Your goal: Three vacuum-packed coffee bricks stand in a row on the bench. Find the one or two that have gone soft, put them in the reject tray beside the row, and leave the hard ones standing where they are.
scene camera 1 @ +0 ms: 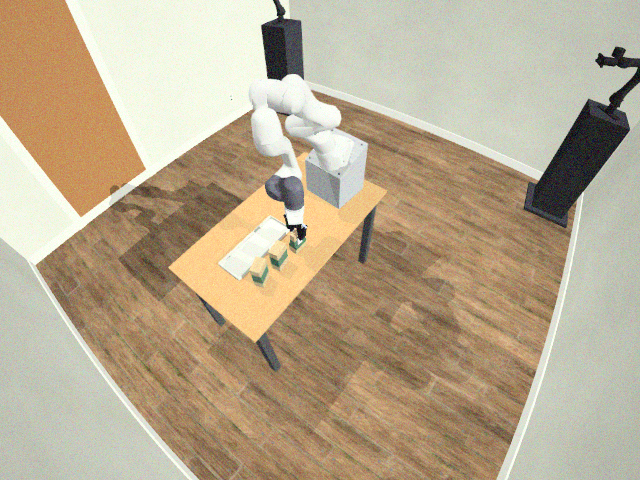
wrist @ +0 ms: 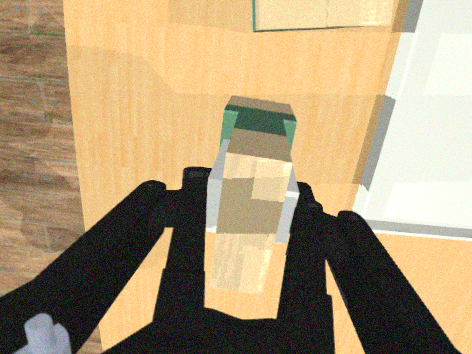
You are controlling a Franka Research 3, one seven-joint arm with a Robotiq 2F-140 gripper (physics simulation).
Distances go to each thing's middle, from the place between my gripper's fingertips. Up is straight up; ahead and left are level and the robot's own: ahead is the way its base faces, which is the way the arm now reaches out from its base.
Labels:
My gripper is now 110 mm short of the white reject tray (scene camera 1: 238,262), 190 mm to the left of it and 50 mm above it.

